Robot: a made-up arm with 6 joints.
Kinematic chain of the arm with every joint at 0, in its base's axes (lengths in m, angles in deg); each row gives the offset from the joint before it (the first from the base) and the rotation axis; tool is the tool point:
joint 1: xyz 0 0 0.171 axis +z
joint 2: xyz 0 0.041 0 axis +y
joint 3: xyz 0 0 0.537 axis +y
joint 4: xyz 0 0 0.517 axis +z
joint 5: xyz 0 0 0 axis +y
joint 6: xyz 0 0 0.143 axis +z
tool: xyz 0 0 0
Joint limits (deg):
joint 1: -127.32..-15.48
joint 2: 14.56..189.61
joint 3: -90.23..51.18
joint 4: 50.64..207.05
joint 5: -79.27..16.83
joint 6: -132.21..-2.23
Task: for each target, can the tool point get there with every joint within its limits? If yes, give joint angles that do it. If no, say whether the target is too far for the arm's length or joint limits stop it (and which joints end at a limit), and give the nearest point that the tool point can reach.
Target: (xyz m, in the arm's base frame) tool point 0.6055 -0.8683 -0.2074
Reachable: yes | joints -57.31 129.92 -42.87 179.66 -27.92 -57.04
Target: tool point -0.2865 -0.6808 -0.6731
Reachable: yes | joints -115.92 161.70 -41.79 169.81 -2.47 -60.24
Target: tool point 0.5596 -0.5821 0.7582
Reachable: yes | joints -48.29 91.02 -70.23 165.39 -17.04 -96.17
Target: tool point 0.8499 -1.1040 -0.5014
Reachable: no: too far | nearest point 0.6580 -0.8548 -0.3496 | short by 0.349 m
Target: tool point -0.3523 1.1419 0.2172
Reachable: no: joint limits stop it (at a limit: joint 2, joint 3, joint 5) | nearest point -0.1506 0.4880 0.8126 | short by 0.907 m
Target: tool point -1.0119 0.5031 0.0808
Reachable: no: joint limits stop it (at a limit: joint 2, joint 3) | nearest point -0.5686 0.2827 -0.5018 | short by 0.764 m
